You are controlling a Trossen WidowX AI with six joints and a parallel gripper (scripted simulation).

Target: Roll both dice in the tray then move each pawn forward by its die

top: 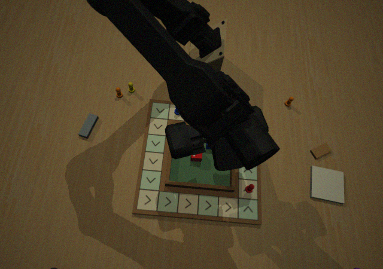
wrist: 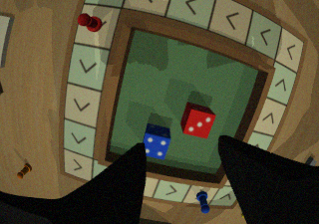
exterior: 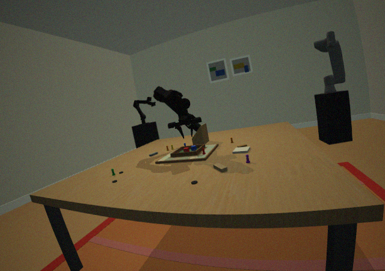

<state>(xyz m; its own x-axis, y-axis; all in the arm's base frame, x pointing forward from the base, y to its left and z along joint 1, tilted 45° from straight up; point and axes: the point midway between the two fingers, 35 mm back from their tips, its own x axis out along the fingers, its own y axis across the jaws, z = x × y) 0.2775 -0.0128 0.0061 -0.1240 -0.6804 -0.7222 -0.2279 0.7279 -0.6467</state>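
Now: the blue pawn 13 cm behind my gripper tip, 7 cm to the right of it and 7 cm below it. The rest, counted from my gripper tip: yellow pawn 20 cm behind, 19 cm to the right, 8 cm below; then green tray 1 cm behind, 1 cm to the right, 9 cm below; then red pawn 7 cm ahead, 9 cm to the left, 7 cm below.
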